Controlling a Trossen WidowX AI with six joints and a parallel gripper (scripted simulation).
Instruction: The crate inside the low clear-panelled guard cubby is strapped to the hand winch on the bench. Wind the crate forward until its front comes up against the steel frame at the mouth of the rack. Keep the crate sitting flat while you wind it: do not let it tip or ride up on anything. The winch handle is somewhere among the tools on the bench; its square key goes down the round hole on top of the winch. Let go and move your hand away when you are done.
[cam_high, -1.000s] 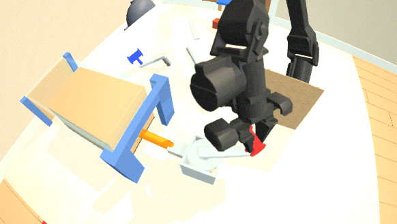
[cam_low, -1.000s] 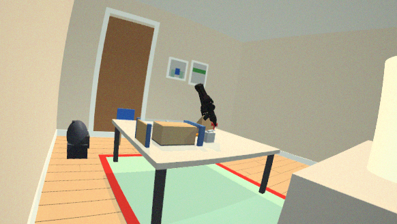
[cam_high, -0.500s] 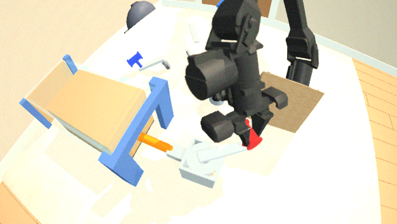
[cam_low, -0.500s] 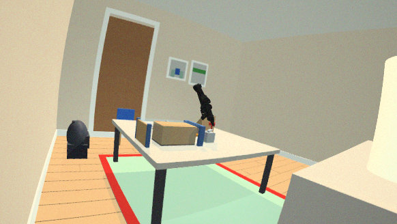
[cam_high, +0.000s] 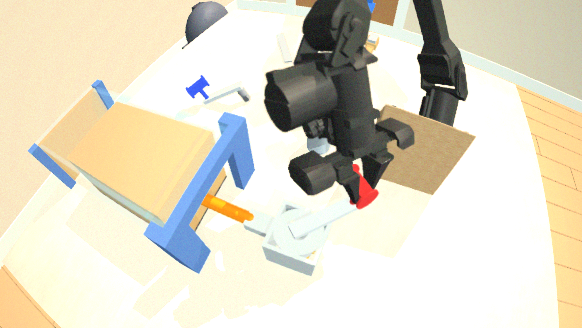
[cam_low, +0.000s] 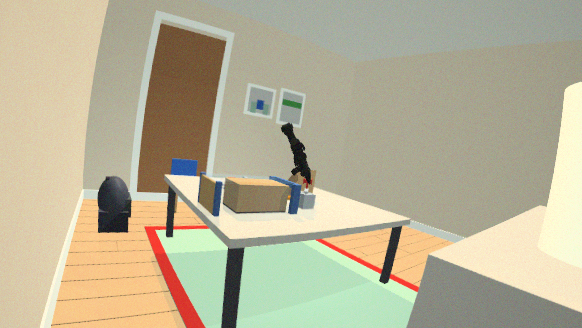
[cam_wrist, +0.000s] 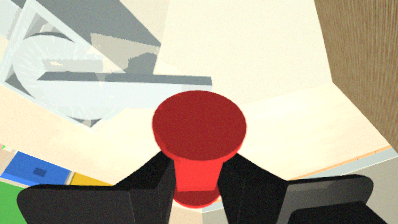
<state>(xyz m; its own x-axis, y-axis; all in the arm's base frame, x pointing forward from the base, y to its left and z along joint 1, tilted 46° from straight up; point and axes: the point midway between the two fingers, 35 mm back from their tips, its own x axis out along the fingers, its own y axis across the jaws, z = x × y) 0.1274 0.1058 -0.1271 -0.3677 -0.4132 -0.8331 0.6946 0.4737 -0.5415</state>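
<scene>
Right now my gripper tip is 40 mm short of the winch handle, 30 mm above it and 20 mm to the right of it. From my gripper tip the other things lie so: grey winch (100 mm below, 70 mm ahead, 50 mm to the left); then blue steel frame (240 mm ahead, 50 mm to the left, 30 mm below); then red spool-shaped grip (10 mm to the right, 10 mm ahead).
</scene>
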